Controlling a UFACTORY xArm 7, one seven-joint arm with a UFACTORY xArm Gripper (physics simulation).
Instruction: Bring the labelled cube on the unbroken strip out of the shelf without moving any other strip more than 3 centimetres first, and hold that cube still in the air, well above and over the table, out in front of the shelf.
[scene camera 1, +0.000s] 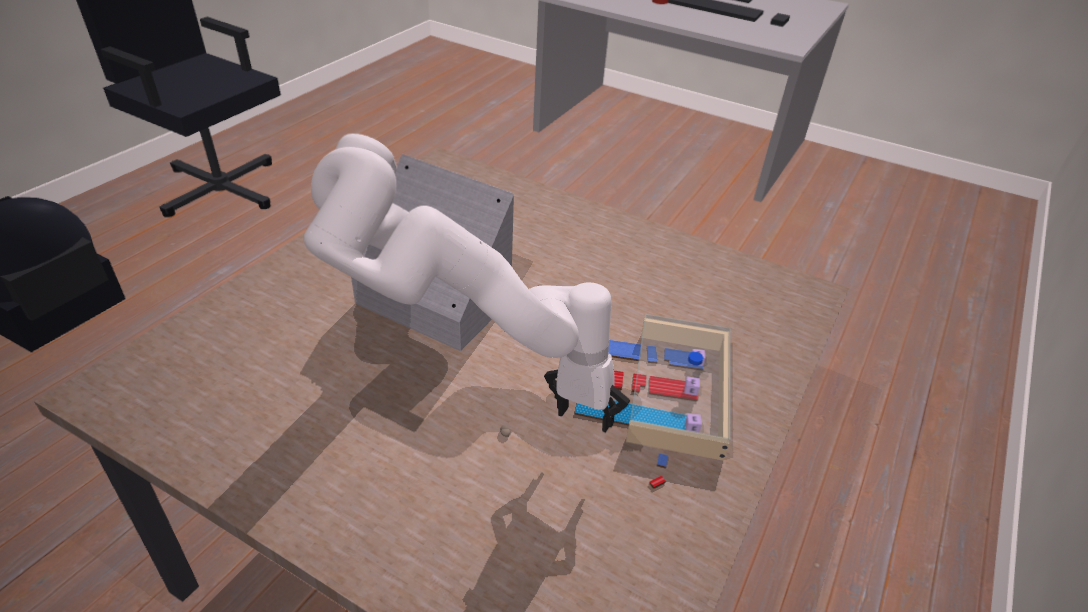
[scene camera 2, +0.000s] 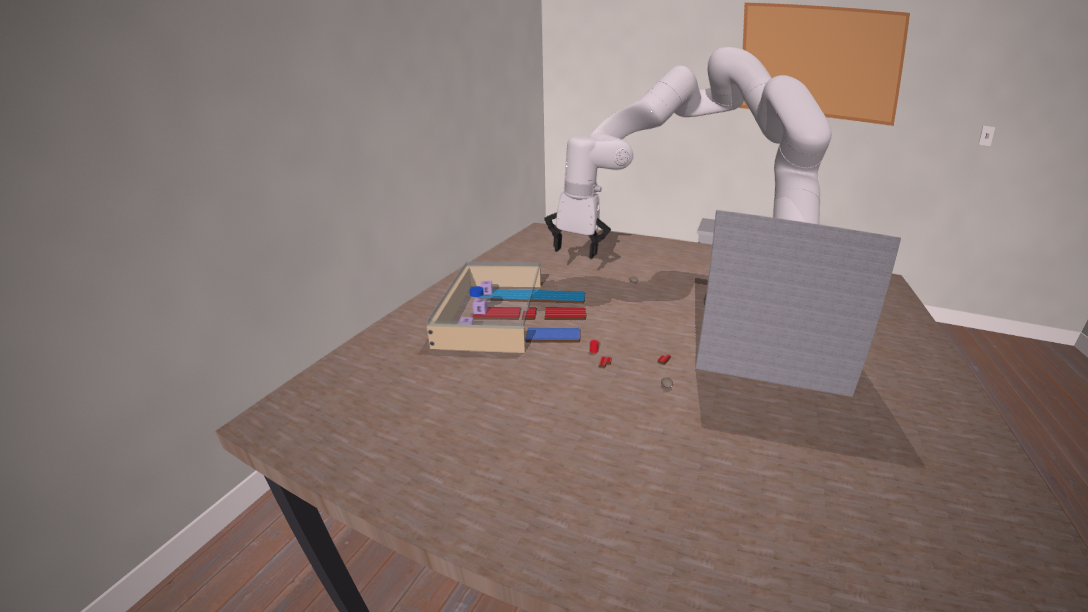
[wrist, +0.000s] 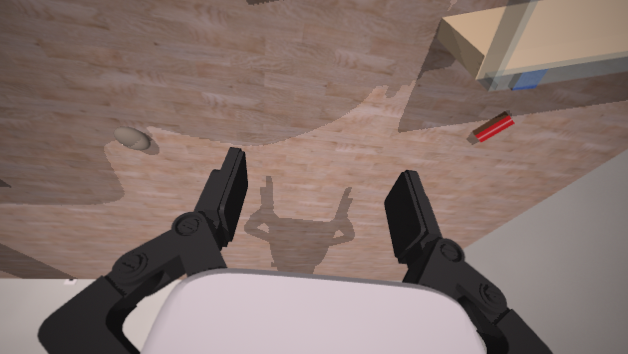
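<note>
My gripper (scene camera 1: 584, 419) (scene camera 2: 575, 251) (wrist: 321, 176) is open and empty, high above the table, off the light-blue strip's side of the shelf. The low shelf (scene camera 1: 677, 439) (scene camera 2: 476, 337) (wrist: 565, 30) has wooden walls and a clear top. The light-blue strip (scene camera 1: 658, 416) (scene camera 2: 559, 296) looks unbroken and sticks out of the front. A lilac labelled cube (scene camera 1: 693, 421) (scene camera 2: 486, 287) is at its inner end. The red strip (scene camera 1: 669, 386) (scene camera 2: 565, 312) and the dark-blue strip (scene camera 1: 625, 350) (scene camera 2: 553, 334) have gaps, each with a lilac cube inside. The arm partly hides the strips in scene camera 1.
A blue round piece (scene camera 1: 695, 357) (scene camera 2: 476, 291) appears on the shelf's clear top. Beside the shelf lie a small blue piece (scene camera 1: 662, 459) (wrist: 529, 79) and a red piece (scene camera 1: 657, 481) (wrist: 494, 128). A pebble (scene camera 1: 504, 431) (scene camera 2: 633, 279) (wrist: 131, 138) lies out front. A large grey block (scene camera 2: 795, 304) stands near the arm.
</note>
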